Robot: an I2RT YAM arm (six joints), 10 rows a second.
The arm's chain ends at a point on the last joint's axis. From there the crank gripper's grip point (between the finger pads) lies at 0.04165 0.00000 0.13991 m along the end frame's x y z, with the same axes.
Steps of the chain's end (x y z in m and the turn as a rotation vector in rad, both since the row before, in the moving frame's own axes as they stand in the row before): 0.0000, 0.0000, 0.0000, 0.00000, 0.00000, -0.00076; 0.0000, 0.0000, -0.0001, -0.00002, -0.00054, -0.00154; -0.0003, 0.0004, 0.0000, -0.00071, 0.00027, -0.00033; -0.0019, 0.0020, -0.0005, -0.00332, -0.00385, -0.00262; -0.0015, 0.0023, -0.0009, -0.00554, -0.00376, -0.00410; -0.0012, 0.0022, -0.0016, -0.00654, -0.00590, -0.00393; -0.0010, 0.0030, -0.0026, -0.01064, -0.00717, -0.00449; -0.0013, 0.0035, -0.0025, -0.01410, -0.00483, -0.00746; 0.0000, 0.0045, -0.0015, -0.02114, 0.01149, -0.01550; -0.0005, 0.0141, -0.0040, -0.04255, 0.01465, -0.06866
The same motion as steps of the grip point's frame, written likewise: 0.0000, 0.0000, 0.0000, 0.00000, 0.00000, -0.00076; -0.0001, -0.0001, -0.0001, -0.00002, -0.00054, -0.00154; -0.0003, 0.0005, 0.0000, -0.00071, 0.00027, -0.00033; -0.0024, 0.0024, -0.0003, -0.00332, -0.00385, -0.00262; -0.0020, 0.0029, -0.0007, -0.00554, -0.00376, -0.00410; -0.0020, 0.0030, -0.0014, -0.00654, -0.00590, -0.00393; -0.0020, 0.0043, -0.0023, -0.01064, -0.00717, -0.00449; -0.0020, 0.0052, -0.0023, -0.01410, -0.00483, -0.00746; 0.0016, 0.0068, -0.0020, -0.02114, 0.01149, -0.01550; 0.0016, 0.0171, -0.0047, -0.04255, 0.01465, -0.06866
